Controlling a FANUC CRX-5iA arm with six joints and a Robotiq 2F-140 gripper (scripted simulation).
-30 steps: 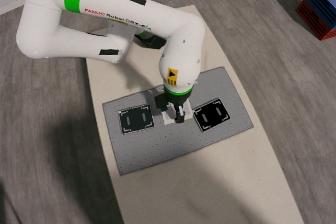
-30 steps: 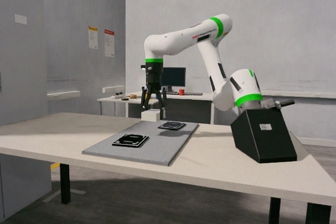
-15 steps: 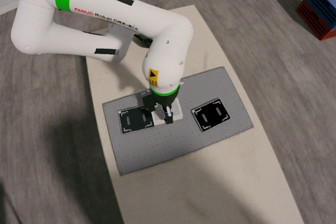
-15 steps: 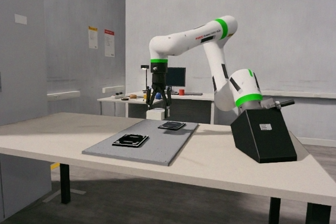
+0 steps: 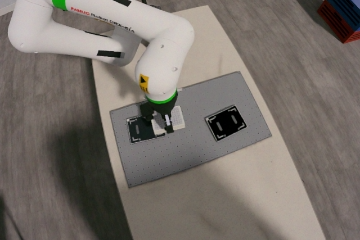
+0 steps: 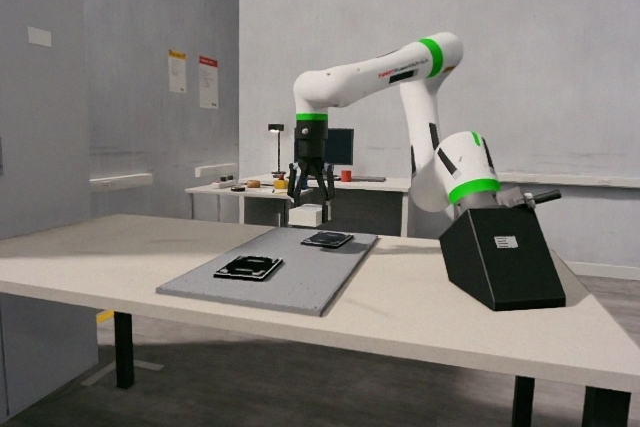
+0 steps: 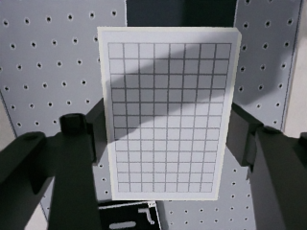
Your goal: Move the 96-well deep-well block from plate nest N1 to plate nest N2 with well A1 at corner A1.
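Right now the black plate nest N2 is 100 mm to the right of my hand, 100 mm below it and 30 mm behind it. From my hand the other things lie so: plate nest N1 (260 mm to the left, 100 mm below, 70 mm ahead); white 96-well deep-well block (10 mm below).
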